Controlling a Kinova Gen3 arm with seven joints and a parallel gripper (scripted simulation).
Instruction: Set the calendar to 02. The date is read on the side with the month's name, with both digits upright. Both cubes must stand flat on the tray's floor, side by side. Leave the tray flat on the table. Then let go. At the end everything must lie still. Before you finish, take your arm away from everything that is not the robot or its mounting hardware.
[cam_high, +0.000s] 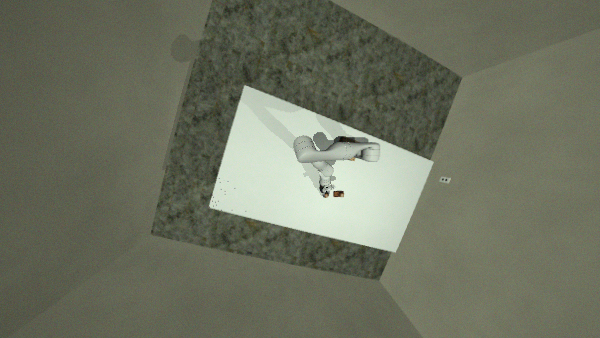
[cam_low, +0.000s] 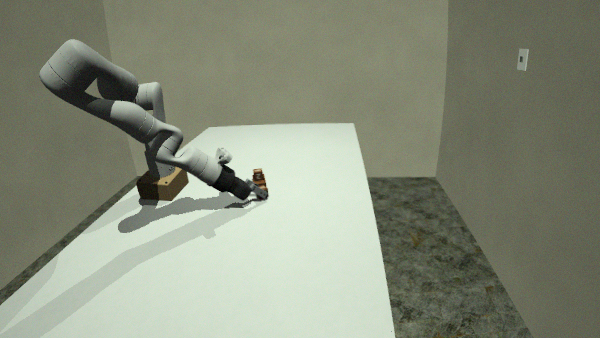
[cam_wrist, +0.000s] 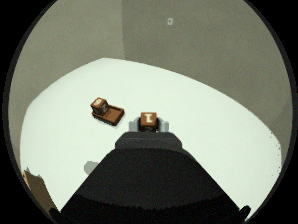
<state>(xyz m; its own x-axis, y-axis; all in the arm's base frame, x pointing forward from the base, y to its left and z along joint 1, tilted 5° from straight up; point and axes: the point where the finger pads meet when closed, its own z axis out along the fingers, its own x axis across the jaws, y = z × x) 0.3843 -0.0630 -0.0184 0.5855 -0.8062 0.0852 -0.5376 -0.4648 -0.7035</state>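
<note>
My hand is 1 cm short of the brown calendar cube and 1 cm above it. Also, from my hand: brown tray: 11 cm to the left, 3 cm behind, 2 cm below.
</note>
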